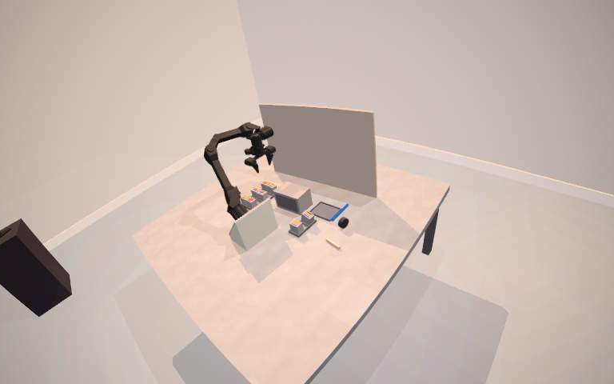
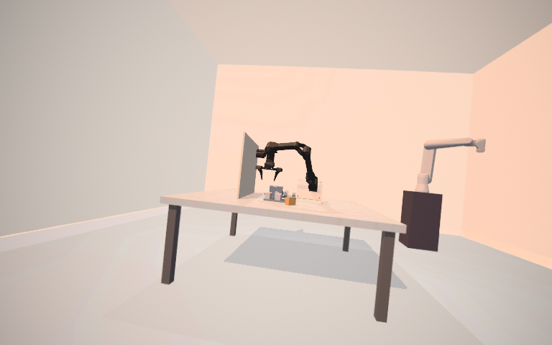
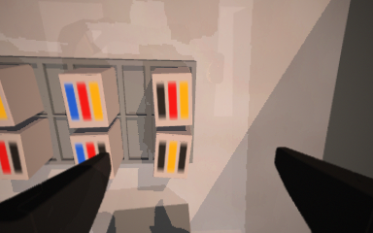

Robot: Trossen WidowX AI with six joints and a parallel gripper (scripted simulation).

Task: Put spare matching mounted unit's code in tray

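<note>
My gripper tip is 10 cm above the spare block, 1 cm to the right of it and 1 cm past it. The rest, counted from my gripper tip: grey tray 40 cm to the right, 13 cm below, 2 cm ahead; tall grey panel 21 cm to the right, 20 cm ahead, 9 cm above; mounted unit 23 cm to the right, 9 cm below, 3 cm behind.
</note>
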